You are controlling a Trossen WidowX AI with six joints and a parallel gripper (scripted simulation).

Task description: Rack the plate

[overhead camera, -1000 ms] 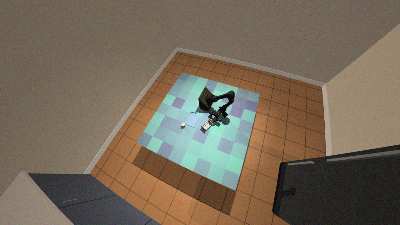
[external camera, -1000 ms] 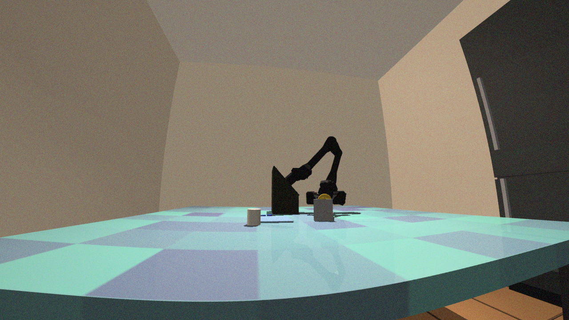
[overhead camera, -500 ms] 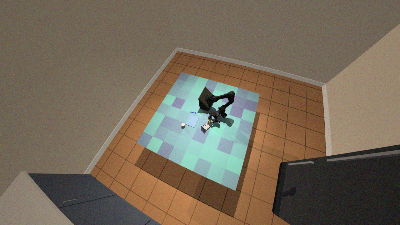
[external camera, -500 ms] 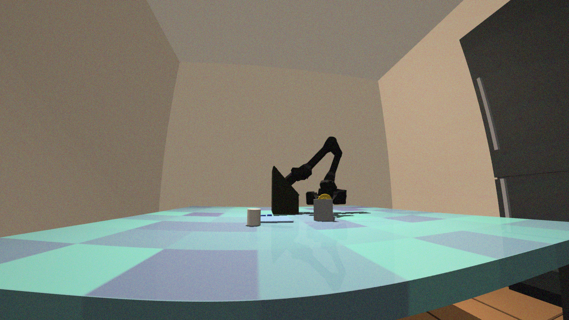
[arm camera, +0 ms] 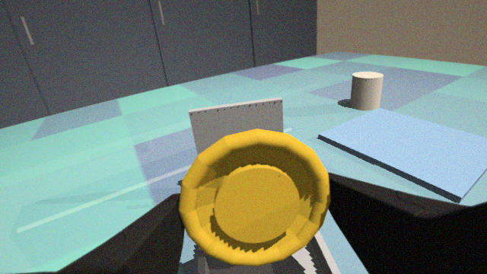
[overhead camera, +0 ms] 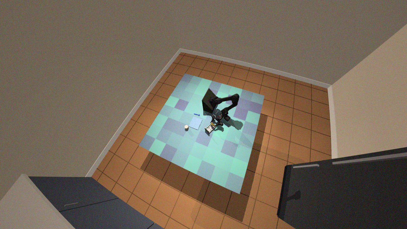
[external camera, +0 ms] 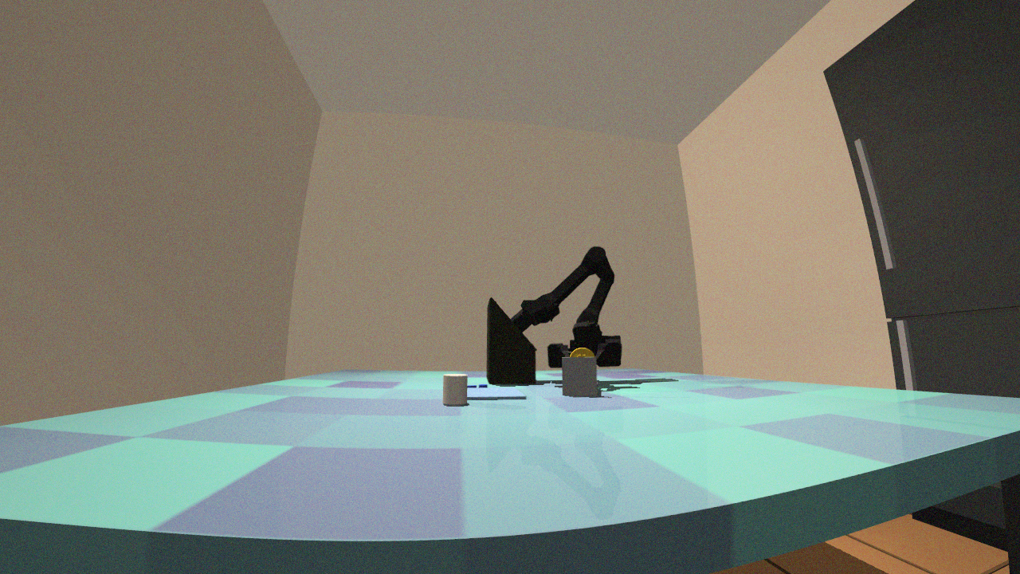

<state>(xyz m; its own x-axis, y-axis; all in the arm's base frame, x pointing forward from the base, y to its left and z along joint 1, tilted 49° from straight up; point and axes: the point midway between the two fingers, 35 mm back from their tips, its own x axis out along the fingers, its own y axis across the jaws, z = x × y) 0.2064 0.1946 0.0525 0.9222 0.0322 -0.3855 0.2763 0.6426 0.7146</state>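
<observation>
The dish rack is 4 cm below my gripper tip, 2 cm ahead of it and 1 cm to the right of it. From my gripper tip the other things lie so: light blue mat 22 cm to the right, 6 cm below, 6 cm ahead; blue spoon 26 cm to the right, 6 cm below, 5 cm behind; yellow plate 1 cm behind.
</observation>
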